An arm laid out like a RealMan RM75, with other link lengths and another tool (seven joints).
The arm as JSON. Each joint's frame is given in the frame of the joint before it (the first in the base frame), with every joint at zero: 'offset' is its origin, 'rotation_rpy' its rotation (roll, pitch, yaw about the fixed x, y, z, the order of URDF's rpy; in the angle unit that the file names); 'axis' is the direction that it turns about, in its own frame. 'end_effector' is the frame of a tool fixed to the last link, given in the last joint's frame.
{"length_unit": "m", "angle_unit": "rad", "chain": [
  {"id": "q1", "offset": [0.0, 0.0, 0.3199], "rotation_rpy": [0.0, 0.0, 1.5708], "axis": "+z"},
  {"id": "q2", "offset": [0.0, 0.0, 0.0], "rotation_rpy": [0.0, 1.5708, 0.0], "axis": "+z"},
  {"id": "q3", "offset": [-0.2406, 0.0, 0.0], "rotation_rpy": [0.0, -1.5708, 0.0], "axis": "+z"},
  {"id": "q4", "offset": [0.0, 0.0, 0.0], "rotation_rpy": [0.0, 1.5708, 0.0], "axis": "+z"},
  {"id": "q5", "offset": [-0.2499, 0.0, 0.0], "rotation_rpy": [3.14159, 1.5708, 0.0], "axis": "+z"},
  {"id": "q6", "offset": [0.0, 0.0, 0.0], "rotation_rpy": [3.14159, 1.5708, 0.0], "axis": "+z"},
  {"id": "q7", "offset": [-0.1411, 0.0, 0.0], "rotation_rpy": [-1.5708, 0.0, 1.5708], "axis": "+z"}
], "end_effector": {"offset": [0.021, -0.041, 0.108], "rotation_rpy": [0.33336, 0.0, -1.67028]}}
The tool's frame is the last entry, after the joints.
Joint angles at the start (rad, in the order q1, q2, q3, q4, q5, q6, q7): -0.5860, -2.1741, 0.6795, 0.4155, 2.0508, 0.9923, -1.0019
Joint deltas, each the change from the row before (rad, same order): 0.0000, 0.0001, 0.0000, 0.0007, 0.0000, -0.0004, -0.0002; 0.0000, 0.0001, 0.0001, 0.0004, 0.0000, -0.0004, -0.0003; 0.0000, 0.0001, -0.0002, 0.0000, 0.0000, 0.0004, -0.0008; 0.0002, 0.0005, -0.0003, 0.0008, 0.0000, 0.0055, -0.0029; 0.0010, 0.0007, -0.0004, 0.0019, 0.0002, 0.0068, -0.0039; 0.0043, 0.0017, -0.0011, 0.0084, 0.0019, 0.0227, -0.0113; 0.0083, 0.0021, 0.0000, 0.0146, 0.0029, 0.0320, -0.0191; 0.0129, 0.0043, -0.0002, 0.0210, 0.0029, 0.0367, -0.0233; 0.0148, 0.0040, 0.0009, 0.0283, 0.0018, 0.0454, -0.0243
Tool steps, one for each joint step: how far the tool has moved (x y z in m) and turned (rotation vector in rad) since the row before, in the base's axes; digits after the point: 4 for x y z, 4 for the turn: -0.0001, 0.0003, 0.0002, 0.0008, 0.0006, 0.0000; -0.0001, 0.0002, 0.0002, 0.0005, 0.0004, 0.0002; 0.0001, 0.0000, 0.0001, -0.0001, -0.0007, 0.0006; 0.0010, -0.0005, 0.0003, -0.0023, -0.0046, -0.0003; 0.0009, -0.0006, 0.0006, -0.0023, -0.0052, 0.0002; 0.0026, -0.0020, 0.0022, -0.0075, -0.0149, -0.0014; 0.0030, -0.0032, 0.0035, -0.0108, -0.0204, 0.0007; 0.0015, -0.0032, 0.0061, -0.0088, -0.0204, 0.0034; 0.0028, -0.0036, 0.0075, -0.0101, -0.0228, -0.0023
